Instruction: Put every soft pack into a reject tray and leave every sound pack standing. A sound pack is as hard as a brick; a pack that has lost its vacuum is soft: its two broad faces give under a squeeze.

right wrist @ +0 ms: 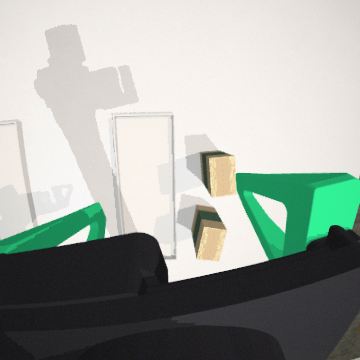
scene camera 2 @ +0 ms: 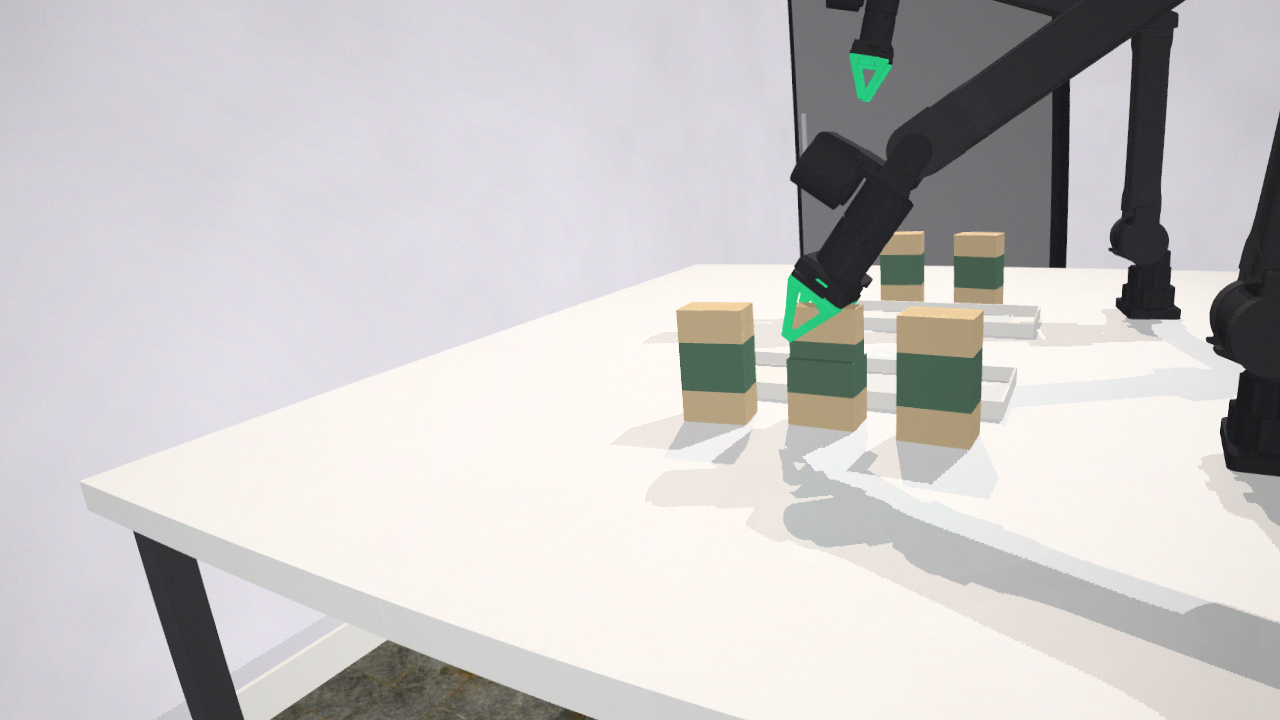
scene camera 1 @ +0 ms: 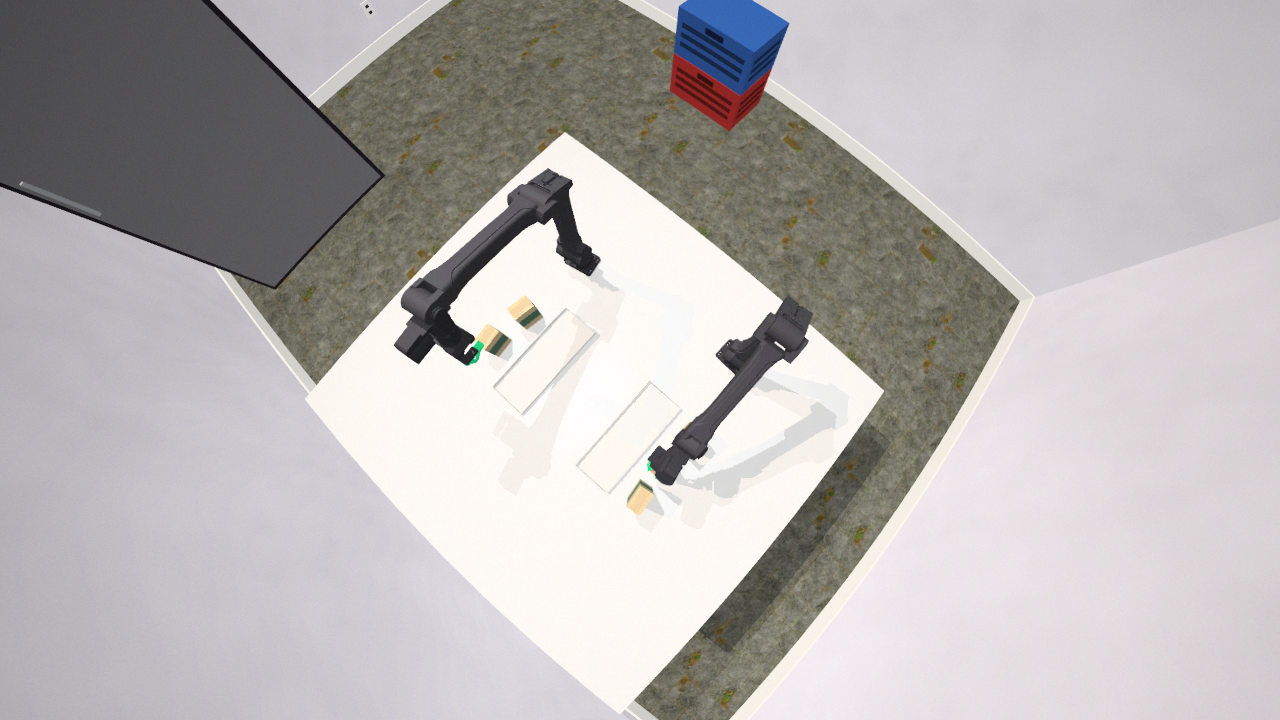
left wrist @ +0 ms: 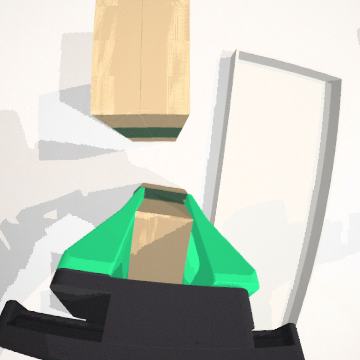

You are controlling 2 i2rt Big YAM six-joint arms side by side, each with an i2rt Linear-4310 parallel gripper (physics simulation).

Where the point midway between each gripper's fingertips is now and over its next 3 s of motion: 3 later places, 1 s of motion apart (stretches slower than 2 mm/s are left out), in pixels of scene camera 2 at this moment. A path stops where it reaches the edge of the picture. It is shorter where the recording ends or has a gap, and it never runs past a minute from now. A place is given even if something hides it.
My left gripper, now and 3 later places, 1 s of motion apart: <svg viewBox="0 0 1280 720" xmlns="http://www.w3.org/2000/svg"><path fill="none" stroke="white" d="M791 336L819 251L824 276L820 301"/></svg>
My right gripper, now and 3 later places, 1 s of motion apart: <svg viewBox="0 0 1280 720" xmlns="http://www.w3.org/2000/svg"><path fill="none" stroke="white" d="M863 100L894 216L889 252L888 209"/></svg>
